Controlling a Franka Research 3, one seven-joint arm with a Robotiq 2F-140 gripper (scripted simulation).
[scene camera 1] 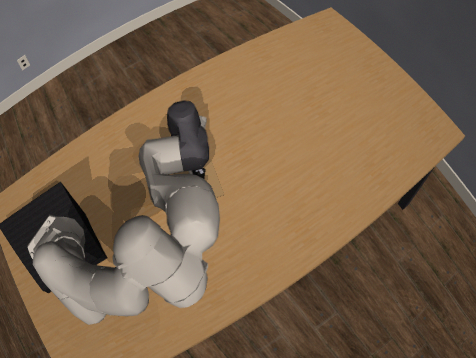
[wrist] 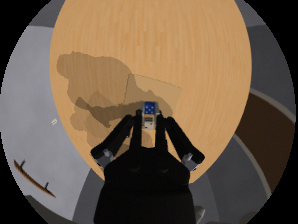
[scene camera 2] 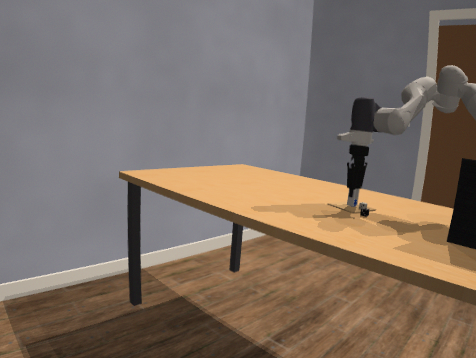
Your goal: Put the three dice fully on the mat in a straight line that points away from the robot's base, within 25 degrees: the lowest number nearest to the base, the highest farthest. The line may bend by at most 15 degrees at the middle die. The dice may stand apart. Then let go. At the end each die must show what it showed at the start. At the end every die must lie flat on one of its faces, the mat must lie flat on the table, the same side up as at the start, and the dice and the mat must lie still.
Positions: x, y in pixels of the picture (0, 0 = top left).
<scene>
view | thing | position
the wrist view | my gripper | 149, 106
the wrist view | tan mat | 139, 88
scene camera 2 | my gripper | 352, 205
</scene>
